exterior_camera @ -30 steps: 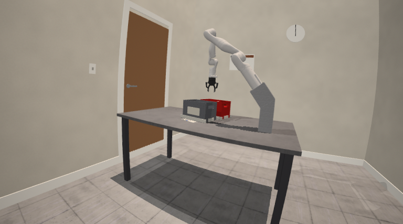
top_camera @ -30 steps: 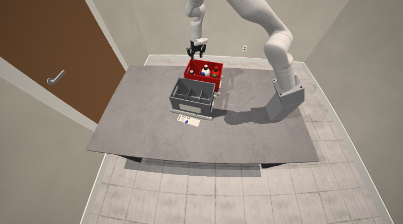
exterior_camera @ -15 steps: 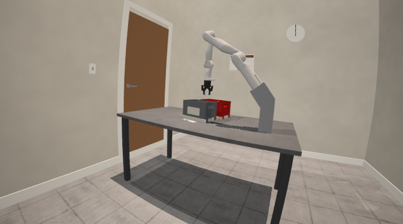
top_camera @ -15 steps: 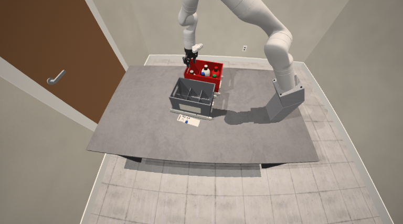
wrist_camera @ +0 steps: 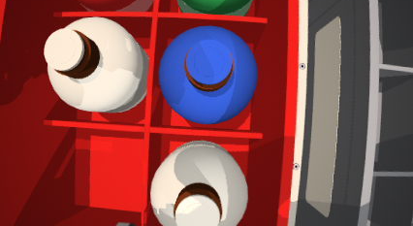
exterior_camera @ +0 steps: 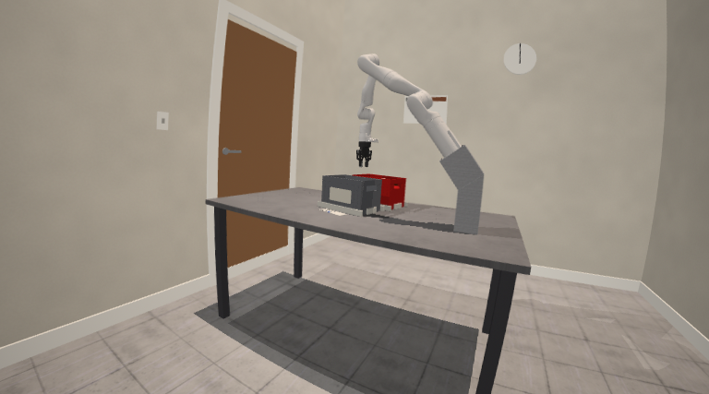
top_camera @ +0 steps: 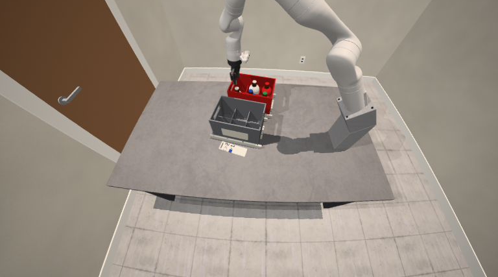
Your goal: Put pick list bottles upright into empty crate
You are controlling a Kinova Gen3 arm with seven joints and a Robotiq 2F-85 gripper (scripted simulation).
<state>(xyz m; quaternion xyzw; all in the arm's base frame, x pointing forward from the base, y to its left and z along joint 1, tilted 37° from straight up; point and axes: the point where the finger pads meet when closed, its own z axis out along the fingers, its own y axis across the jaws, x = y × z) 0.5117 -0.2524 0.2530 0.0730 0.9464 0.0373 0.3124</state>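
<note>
The blue-label bottle lies 90 mm behind my hand, 10 mm to the left of it and 150 mm below it. The rest, counted from my hand: red crate: 90 mm behind, 30 mm to the right, 160 mm below; green-label bottle: 170 mm behind, 30 mm to the left, 150 mm below; grey crate: 30 mm behind, 190 mm to the left, 160 mm below.
</note>
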